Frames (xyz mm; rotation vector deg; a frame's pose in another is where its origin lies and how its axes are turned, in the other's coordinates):
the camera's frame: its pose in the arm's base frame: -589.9 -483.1 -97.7 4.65 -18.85 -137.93
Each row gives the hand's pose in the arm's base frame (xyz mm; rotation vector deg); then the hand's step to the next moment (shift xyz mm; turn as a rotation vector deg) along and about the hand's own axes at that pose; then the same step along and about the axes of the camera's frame.
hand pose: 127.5 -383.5 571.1 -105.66 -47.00 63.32
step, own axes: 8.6 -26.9 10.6 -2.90 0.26 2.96
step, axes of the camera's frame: -7.3 -17.9 23.1 3.95 -1.26 0.24
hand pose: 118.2 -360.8 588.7 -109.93 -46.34 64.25
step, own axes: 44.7 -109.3 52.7 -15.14 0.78 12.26
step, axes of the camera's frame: -34.9 -91.8 84.0 18.97 -3.95 2.19
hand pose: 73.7 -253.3 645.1 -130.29 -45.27 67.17
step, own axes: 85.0 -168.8 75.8 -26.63 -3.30 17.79
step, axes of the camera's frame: -70.8 -178.8 67.0 30.21 -6.61 8.95
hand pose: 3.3 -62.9 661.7 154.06 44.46 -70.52
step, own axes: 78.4 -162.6 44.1 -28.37 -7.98 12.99
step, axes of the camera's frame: -58.0 -175.5 -19.4 27.24 -8.63 14.86
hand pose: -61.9 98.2 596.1 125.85 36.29 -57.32
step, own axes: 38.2 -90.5 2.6 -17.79 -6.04 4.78
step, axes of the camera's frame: -17.3 -87.5 -41.2 14.37 -6.71 11.15
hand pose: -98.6 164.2 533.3 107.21 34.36 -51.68
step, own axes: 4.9 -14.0 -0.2 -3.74 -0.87 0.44
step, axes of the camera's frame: 0.8 -12.1 -8.6 2.45 -1.25 2.71
